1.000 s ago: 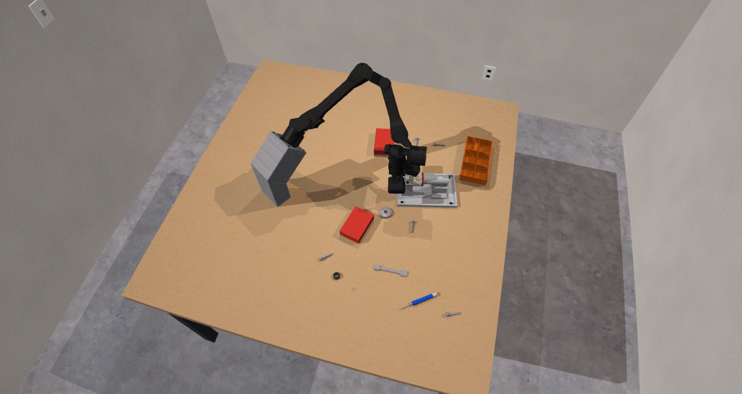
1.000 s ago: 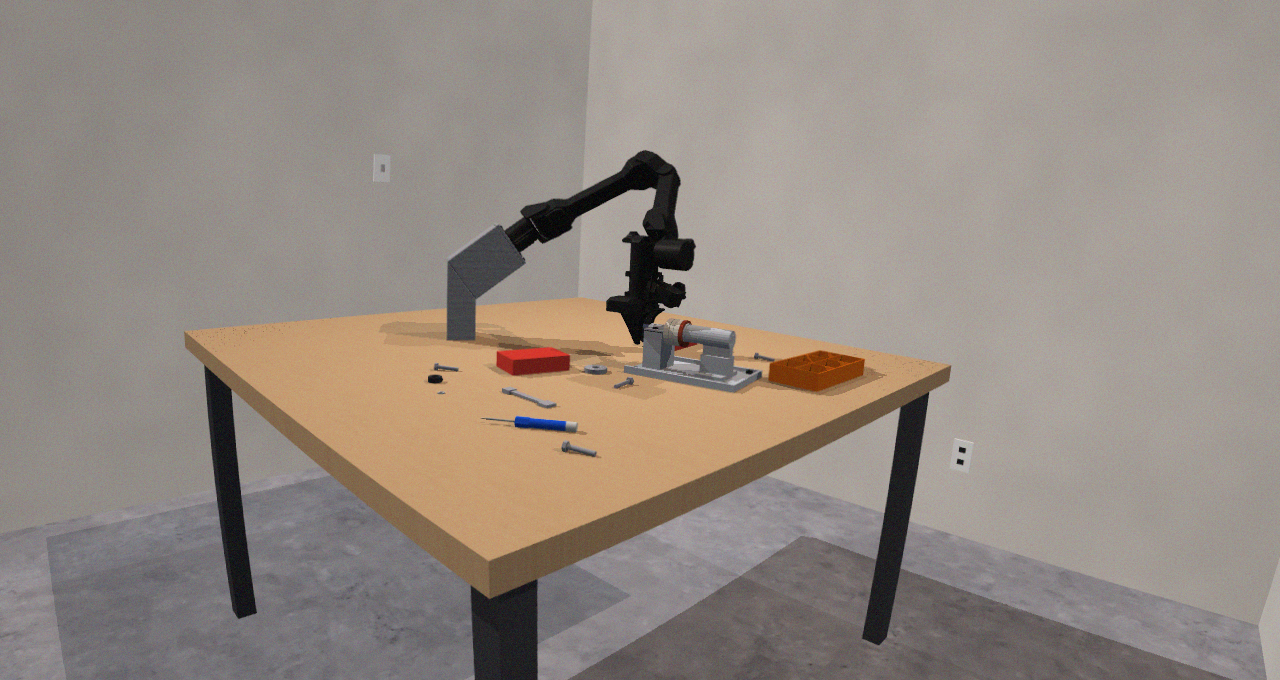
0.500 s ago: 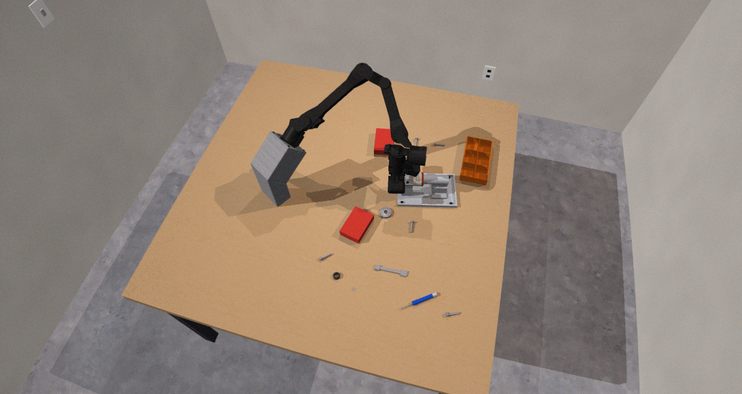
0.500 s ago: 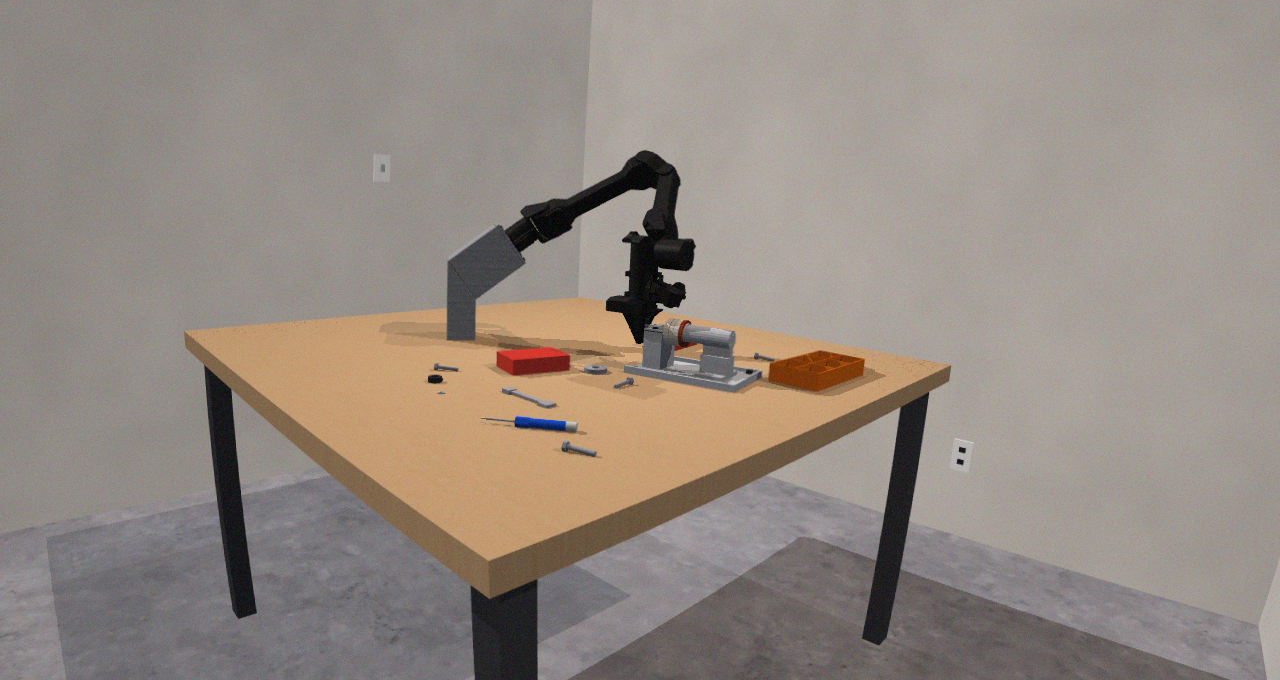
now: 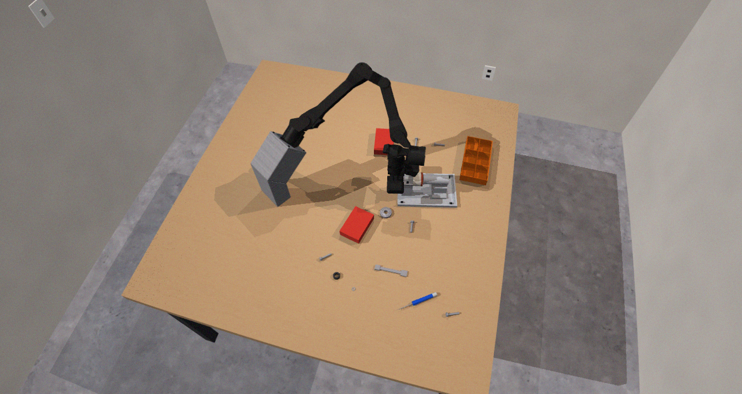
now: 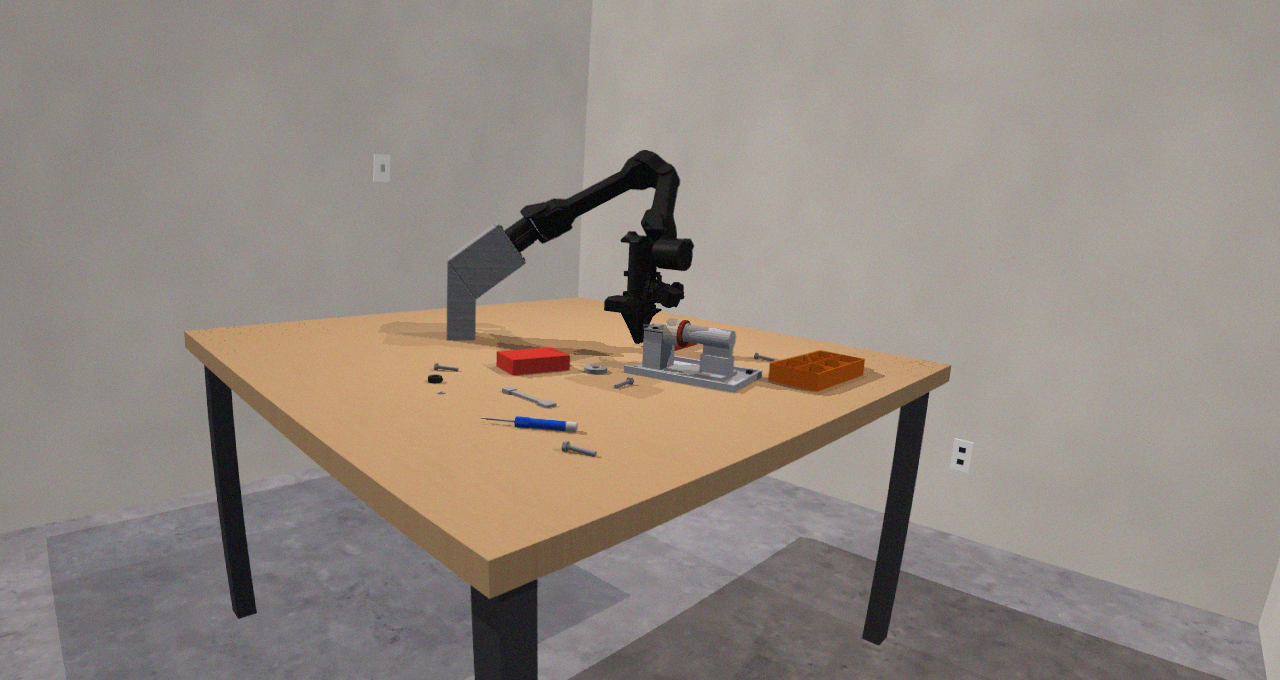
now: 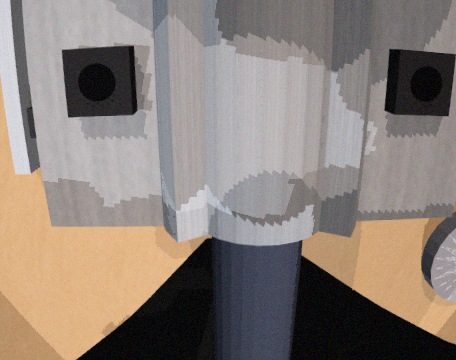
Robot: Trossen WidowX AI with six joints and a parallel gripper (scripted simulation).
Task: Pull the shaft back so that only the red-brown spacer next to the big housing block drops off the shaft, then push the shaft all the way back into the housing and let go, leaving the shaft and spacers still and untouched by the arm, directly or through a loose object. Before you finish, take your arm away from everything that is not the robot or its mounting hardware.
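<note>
My hand is 7 cm short of the shaft and 3 cm to the right of it. From my hand the other things lie so: grey fixture 12 cm ahead, 5 cm to the left, 3 cm below; then red-brown spacer 9 cm ahead, 4 cm to the left; then wrench 32 cm to the right, 12 cm ahead, 8 cm below.
</note>
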